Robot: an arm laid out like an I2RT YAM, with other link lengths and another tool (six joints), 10 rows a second.
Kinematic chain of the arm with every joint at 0, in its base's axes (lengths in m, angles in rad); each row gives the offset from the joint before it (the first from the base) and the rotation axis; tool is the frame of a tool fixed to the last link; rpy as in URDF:
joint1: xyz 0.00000 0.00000 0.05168 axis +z
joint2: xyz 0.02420 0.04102 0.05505 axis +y
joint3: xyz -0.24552 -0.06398 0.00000 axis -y
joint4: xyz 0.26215 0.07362 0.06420 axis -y
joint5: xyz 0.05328 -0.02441 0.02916 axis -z
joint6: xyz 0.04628 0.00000 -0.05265 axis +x
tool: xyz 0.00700 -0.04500 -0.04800 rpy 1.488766 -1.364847 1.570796
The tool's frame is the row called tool.
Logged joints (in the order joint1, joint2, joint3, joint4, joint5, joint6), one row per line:
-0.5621, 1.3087, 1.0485, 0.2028, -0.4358, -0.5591
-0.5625, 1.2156, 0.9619, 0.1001, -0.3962, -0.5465
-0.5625, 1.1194, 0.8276, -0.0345, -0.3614, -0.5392
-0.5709, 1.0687, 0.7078, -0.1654, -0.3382, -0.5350
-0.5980, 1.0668, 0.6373, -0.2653, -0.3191, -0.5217
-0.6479, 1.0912, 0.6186, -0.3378, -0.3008, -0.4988
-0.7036, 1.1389, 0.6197, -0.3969, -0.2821, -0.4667
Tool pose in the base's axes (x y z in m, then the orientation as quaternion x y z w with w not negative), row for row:
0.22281, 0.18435, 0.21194, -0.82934, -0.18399, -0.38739, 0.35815
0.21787, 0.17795, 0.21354, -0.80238, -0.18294, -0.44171, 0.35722
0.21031, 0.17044, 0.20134, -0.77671, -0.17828, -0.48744, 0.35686
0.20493, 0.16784, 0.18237, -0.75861, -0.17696, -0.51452, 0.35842
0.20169, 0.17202, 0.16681, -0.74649, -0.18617, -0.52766, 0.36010
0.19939, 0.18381, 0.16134, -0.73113, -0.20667, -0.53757, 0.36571
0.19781, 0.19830, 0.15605, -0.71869, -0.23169, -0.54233, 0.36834
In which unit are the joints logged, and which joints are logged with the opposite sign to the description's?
The joints are logged in radians. Opposite sign: joint1, joint4, joint6.
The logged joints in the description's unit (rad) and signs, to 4 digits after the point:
0.5621, 1.3087, 1.0485, -0.2028, -0.4358, 0.5591
0.5625, 1.2156, 0.9619, -0.1001, -0.3962, 0.5465
0.5625, 1.1194, 0.8276, 0.0345, -0.3614, 0.5392
0.5709, 1.0687, 0.7078, 0.1654, -0.3382, 0.5350
0.5980, 1.0668, 0.6373, 0.2653, -0.3191, 0.5217
0.6479, 1.0912, 0.6186, 0.3378, -0.3008, 0.4988
0.7036, 1.1389, 0.6197, 0.3969, -0.2821, 0.4667

